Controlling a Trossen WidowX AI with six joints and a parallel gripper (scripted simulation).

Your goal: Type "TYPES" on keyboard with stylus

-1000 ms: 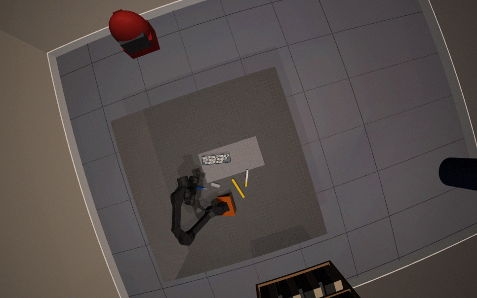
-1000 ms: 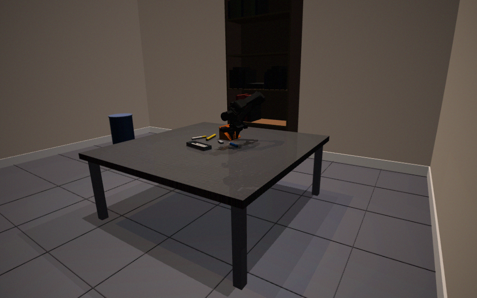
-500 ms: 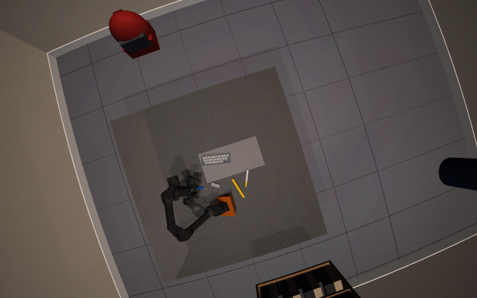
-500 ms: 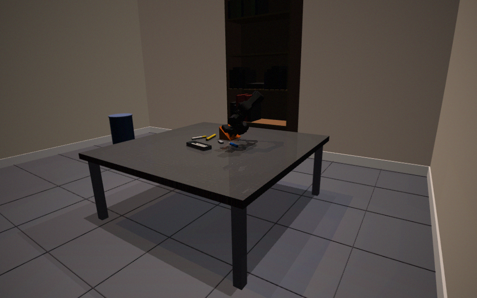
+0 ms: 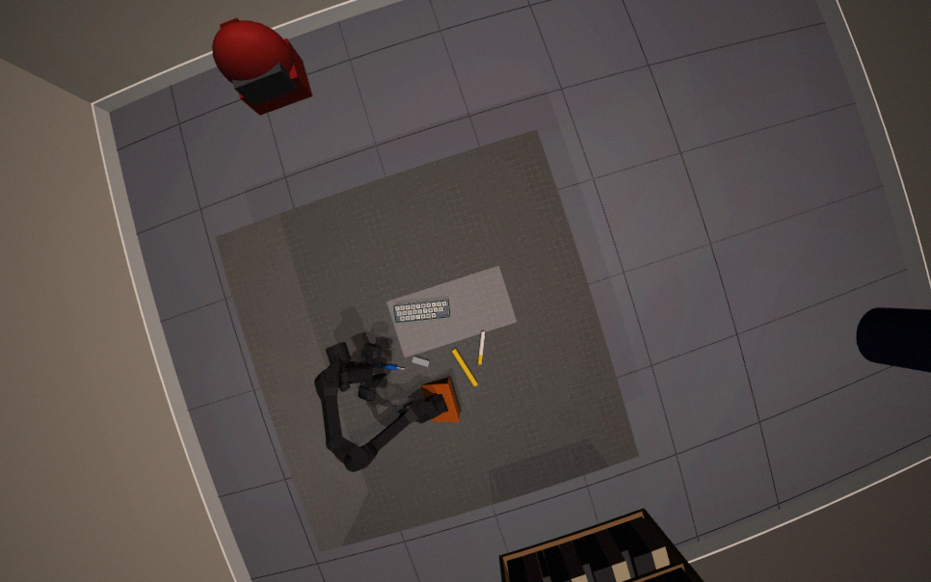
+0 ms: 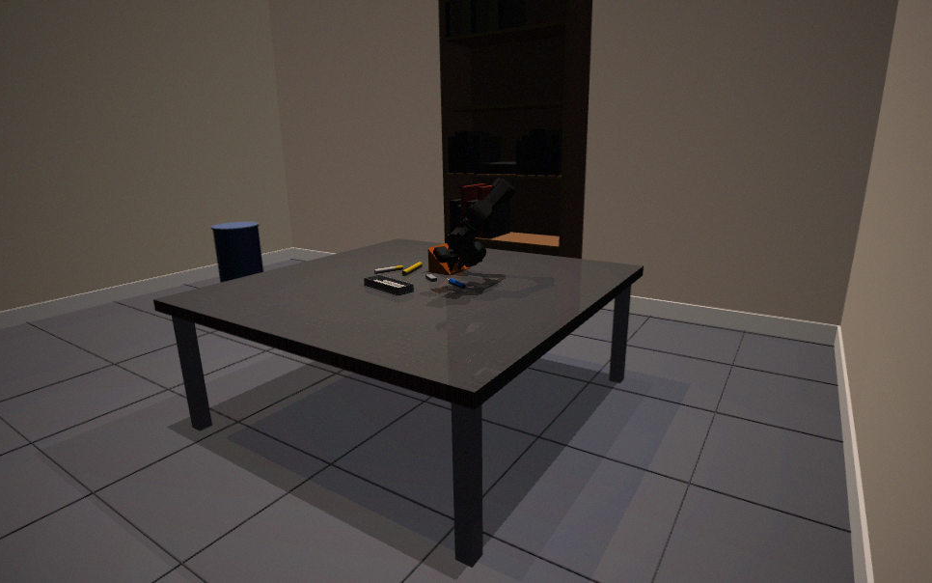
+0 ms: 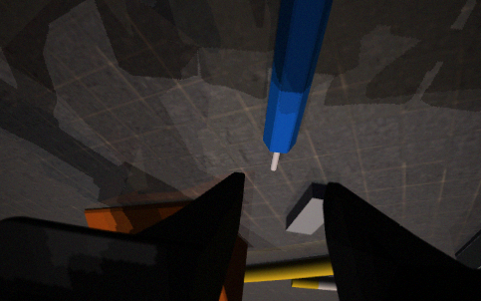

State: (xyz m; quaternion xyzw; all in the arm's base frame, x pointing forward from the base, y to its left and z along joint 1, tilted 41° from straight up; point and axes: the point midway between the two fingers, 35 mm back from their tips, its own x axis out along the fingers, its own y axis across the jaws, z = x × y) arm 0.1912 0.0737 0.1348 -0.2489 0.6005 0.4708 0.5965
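Right now my gripper tip is 5 cm above the blue stylus, 2 cm to the left of it and 1 cm past it. Also, from my gripper tip: yellow stick 26 cm to the right, 11 cm behind, 5 cm below; small grey block 12 cm to the right, 5 cm below, 3 cm behind; grey tip 5 cm below, 4 cm to the right, 3 cm behind.
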